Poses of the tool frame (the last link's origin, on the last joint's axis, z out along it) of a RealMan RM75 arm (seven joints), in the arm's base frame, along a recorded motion.
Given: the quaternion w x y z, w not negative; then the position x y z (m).
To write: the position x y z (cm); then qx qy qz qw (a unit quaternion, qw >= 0). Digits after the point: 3 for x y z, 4 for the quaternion.
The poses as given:
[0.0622, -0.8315, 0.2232, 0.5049, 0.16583, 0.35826, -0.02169]
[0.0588, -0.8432, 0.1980, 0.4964, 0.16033, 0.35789, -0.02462]
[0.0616, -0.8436, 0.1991, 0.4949, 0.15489, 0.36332, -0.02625]
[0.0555, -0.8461, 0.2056, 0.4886, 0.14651, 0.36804, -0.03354]
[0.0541, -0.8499, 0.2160, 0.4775, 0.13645, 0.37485, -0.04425]
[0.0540, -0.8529, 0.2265, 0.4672, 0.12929, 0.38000, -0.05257]
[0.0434, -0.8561, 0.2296, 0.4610, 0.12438, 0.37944, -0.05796]
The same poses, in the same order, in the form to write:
[16.583, 35.826, -2.169, -0.8315, 0.2232, 0.5049, 0.0622]
[16.033, 35.789, -2.462, -0.8432, 0.1980, 0.4964, 0.0588]
[15.489, 36.332, -2.625, -0.8436, 0.1991, 0.4949, 0.0616]
[14.651, 36.804, -3.354, -0.8461, 0.2056, 0.4886, 0.0555]
[13.645, 37.485, -4.425, -0.8499, 0.2160, 0.4775, 0.0541]
[12.929, 38.000, -5.257, -0.8529, 0.2265, 0.4672, 0.0540]
[12.438, 37.944, -5.796, -0.8561, 0.2296, 0.4610, 0.0434]

